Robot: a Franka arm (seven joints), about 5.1 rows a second.
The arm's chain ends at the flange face. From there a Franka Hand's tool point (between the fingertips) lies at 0.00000 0.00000 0.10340 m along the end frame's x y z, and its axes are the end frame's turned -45 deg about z.
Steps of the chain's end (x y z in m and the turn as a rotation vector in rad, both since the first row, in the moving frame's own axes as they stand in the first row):
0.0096 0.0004 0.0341 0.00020 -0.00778 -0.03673
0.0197 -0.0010 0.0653 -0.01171 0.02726 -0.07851
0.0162 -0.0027 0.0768 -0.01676 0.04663 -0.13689
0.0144 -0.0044 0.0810 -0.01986 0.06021 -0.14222
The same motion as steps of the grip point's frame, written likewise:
0.0059 0.0065 0.0341 0.00564 -0.00536 -0.03673
0.0159 0.0160 0.0653 -0.02756 0.01100 -0.07851
0.0159 0.0140 0.0767 -0.04482 0.02112 -0.13689
0.0166 0.0127 0.0808 -0.05662 0.02853 -0.14222

